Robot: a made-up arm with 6 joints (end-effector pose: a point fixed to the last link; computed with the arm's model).
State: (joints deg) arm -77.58 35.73 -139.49 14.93 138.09 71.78
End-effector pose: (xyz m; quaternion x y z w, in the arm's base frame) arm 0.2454 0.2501 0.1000 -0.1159 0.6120 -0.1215 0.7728
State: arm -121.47 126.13 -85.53 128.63 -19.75 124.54
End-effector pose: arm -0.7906 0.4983 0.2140 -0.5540 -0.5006 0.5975 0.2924
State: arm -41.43 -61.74 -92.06 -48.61 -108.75 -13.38
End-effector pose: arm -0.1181 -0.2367 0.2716 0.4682 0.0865 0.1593 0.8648
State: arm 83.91 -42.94 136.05 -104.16 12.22 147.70
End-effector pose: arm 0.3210 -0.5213 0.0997 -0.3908 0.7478 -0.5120 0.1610
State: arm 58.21 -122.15 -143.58 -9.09 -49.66 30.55
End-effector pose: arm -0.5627 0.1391 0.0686 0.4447 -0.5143 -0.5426 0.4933
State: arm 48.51 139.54 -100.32 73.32 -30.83 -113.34
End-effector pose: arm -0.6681 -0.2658 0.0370 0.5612 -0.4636 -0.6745 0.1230
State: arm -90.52 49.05 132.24 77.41 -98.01 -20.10
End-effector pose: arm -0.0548 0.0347 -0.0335 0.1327 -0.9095 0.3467 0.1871
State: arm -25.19 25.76 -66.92 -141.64 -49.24 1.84
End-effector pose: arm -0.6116 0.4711 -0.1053 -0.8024 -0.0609 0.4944 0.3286
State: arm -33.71 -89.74 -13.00 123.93 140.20 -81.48
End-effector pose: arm 0.1239 -0.2556 0.3580 -0.1269 0.2796 0.0421 0.9508
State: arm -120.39 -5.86 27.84 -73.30 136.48 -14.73
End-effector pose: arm -0.2502 0.3201 -0.0212 -0.6320 0.4520 0.5805 0.2435
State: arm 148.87 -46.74 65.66 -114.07 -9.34 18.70
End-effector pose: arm 0.4316 0.1095 0.0198 -0.2131 0.7590 0.1103 0.6052
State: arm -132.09 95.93 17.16 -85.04 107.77 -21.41
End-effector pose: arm -0.1286 -0.1210 0.1208 0.6073 -0.7204 0.1891 0.2765
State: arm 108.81 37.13 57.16 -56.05 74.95 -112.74
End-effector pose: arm -0.1133 0.2409 -0.1968 -0.2736 0.6684 0.6578 0.2137
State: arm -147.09 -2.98 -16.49 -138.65 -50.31 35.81
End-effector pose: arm -0.4071 -0.4575 0.0699 0.4078 -0.6334 0.1065 0.6490
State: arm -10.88 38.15 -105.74 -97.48 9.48 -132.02
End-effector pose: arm -0.6216 -0.2288 -0.4831 0.6414 -0.4012 -0.4447 0.4795
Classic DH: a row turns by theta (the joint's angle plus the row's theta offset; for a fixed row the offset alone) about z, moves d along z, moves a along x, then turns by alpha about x. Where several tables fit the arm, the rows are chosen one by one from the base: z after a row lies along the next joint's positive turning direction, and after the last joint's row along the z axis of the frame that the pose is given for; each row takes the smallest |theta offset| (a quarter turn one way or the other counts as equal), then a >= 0, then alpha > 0; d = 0 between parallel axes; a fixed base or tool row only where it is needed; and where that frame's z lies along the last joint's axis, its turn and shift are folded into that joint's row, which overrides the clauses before.
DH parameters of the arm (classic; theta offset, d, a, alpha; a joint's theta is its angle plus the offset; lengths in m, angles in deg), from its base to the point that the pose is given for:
base (fixed): -90 0.132 0 90
joint 1: -58.49 0 0.1856 0
joint 2: -31.51 0.1363 0.0155 90
joint 3: 90 0.2109 0.0793 90
joint 4: 0 -0.1835 0.0544 90
joint 5: 0 -0.0451 0.0625 -90
joint 6: 59.32 0 -0.2062 180
tool (fixed): -120.68 0.412 0 0

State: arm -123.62 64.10 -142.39 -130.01 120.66 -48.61
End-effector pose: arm -0.3713 0.0632 0.0236 0.5568 0.5347 -0.4959 0.3978
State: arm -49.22 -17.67 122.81 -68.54 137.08 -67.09
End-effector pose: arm 0.0123 -0.2450 -0.1018 0.7397 -0.3541 -0.0520 0.5699
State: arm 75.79 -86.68 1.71 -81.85 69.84 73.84
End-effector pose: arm -0.1798 -0.5045 0.2467 0.6356 -0.1125 0.0384 0.7628
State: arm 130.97 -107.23 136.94 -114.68 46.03 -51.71
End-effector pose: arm 0.2468 -0.2567 -0.0833 0.8333 0.0095 0.1466 0.5330
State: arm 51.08 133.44 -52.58 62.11 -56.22 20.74
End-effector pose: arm -0.5372 -0.0939 -0.0760 -0.8037 -0.4532 -0.0845 0.3763
